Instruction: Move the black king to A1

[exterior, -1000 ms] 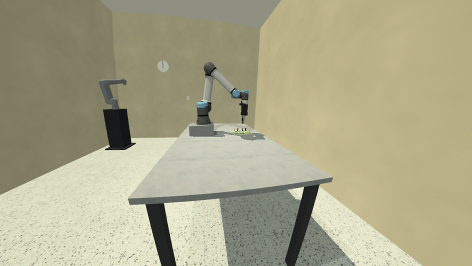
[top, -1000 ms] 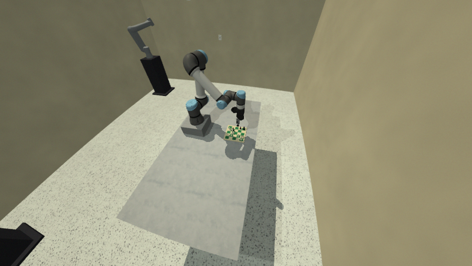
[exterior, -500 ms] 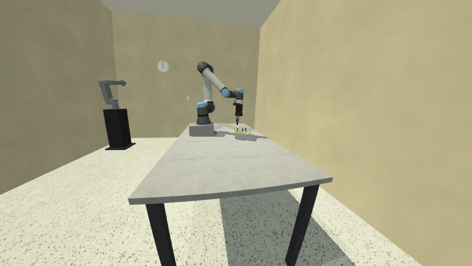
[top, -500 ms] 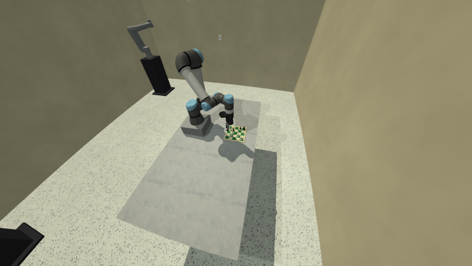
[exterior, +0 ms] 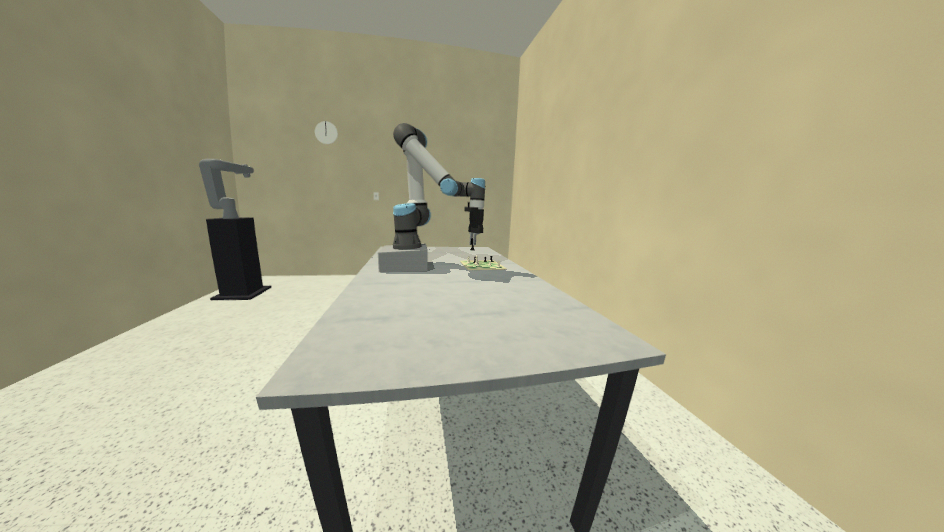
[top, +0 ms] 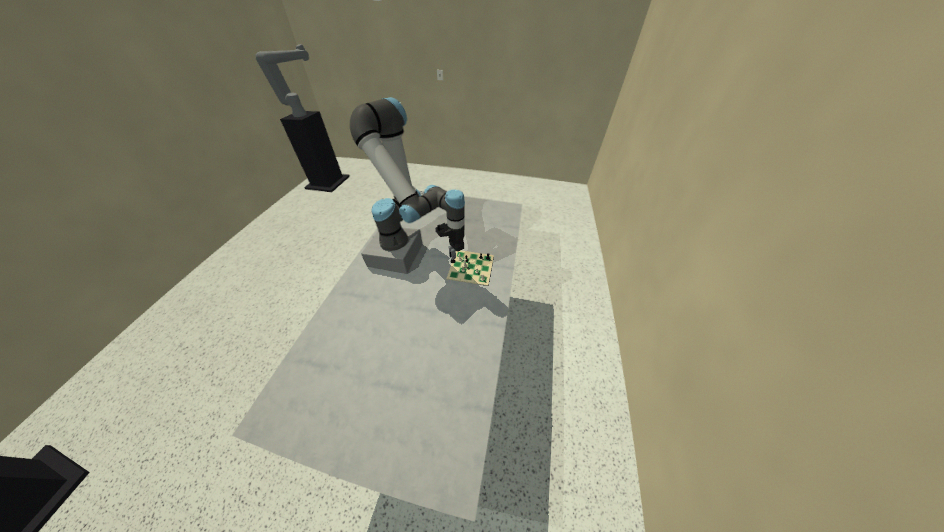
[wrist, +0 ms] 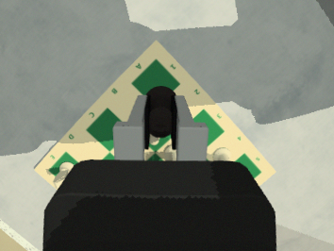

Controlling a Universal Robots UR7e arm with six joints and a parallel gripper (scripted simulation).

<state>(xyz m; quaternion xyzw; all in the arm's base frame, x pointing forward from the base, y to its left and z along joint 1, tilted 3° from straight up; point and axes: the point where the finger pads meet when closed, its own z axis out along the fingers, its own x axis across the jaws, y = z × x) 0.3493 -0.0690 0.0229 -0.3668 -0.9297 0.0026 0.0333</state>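
The chessboard is 8 cm ahead of my hand, 8 cm to the left of it and 15 cm below it. Round my hand: black king 2 cm below; pale piece 15 cm ahead, 13 cm below.
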